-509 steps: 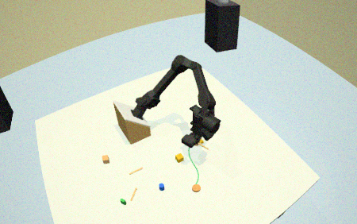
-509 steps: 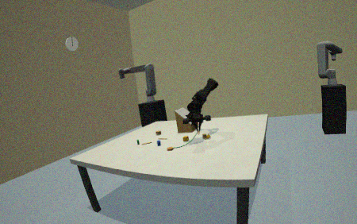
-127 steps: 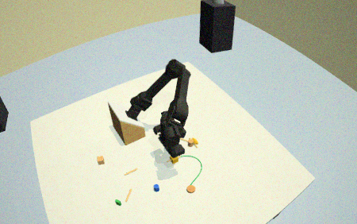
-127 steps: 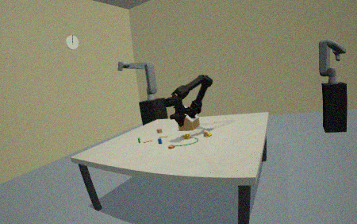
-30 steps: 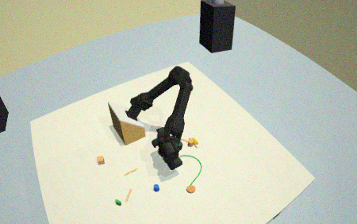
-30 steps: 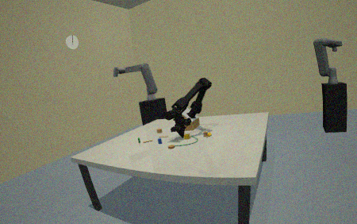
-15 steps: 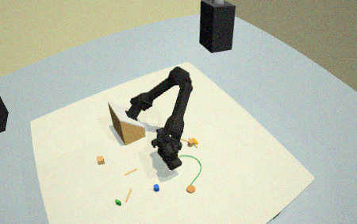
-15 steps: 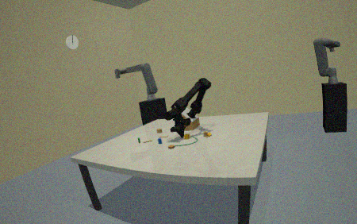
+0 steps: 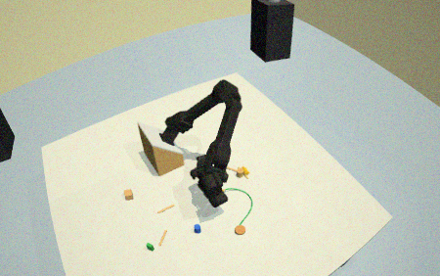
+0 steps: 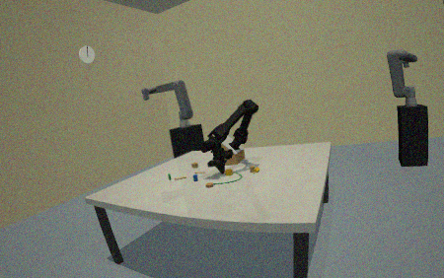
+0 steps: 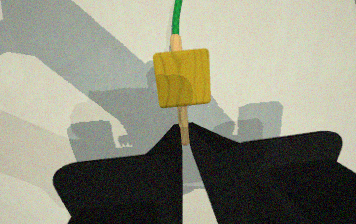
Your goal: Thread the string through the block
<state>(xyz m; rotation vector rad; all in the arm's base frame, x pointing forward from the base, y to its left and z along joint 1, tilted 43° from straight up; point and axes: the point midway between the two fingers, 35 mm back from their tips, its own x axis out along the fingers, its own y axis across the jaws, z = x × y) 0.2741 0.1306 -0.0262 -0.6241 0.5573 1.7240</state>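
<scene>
Right now my gripper tip is 4 cm to the right of the yellow block and 1 cm below it. Round my gripper tip: thin wooden stick (1 cm behind, 4 cm to the left, 1 cm above); blue cylinder (13 cm ahead, 10 cm to the right, 1 cm above); tan cylinder (6 cm behind, 16 cm to the left, 1 cm above).
</scene>
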